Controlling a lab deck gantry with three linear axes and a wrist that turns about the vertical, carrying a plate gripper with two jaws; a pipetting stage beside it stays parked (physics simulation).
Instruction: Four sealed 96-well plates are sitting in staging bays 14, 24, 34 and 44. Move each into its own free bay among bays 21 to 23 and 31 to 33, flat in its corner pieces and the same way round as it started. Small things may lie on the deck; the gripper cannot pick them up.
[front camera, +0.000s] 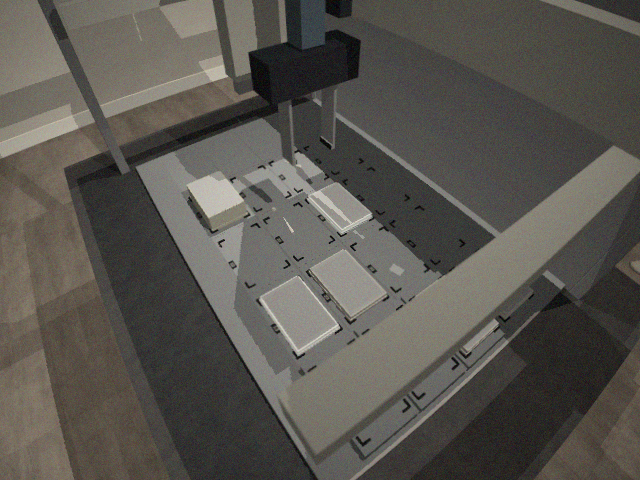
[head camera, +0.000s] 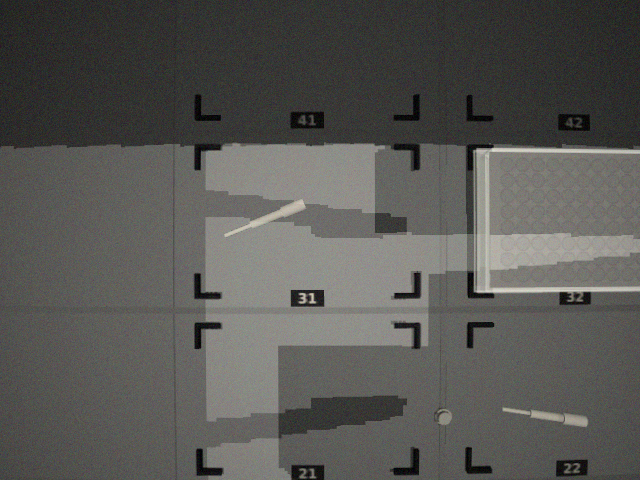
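Pixels of known places: gripper, fingertip midpoint: (front camera: 308, 152); robot's base at its link origin: (front camera: 190, 198).
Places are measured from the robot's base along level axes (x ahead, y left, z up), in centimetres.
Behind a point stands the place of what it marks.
My gripper (front camera: 310, 153) @[x 20.0, y 20.0, z 16.0 cm] hangs raised over the far part of the deck, its two jaws wide apart and empty; it does not show in the head view. A sealed plate (front camera: 339, 206) @[x 23.3, y 25.4, z 1.4 cm] (head camera: 563, 206) @[x 21.1, y 26.5, z 1.4 cm] lies in the corner pieces of bay 32, its right end cut off in the head view. Another flat plate (front camera: 347, 283) @[x 39.7, y 14.6, z 1.4 cm] lies in what looks like bay 23, and one (front camera: 298, 315) @[x 40.0, y 3.8, z 1.5 cm] beside it toward the left deck edge. The end of a white plate (front camera: 480, 336) @[x 61.4, y 25.3, z 2.9 cm] shows under the front beam, which hides most of the staging bays.
A tall pale block (front camera: 217, 201) @[x 9.3, y 3.7, z 4.2 cm] stands at the far left. A pipette tip (head camera: 266, 218) @[x 4.0, y 25.9, z 0.5 cm] lies in bay 31. Another tip (front camera: 287, 224) @[x 20.5, y 13.9, z 0.4 cm] (head camera: 547, 415) @[x 20.8, y 14.0, z 0.5 cm] lies in bay 22. A small round cap (head camera: 443, 416) @[x 14.5, y 14.0, z 0.4 cm] lies between bays 21 and 22. A pale square (front camera: 397, 269) @[x 42.2, y 25.0, z 0.1 cm] lies right of the plates.
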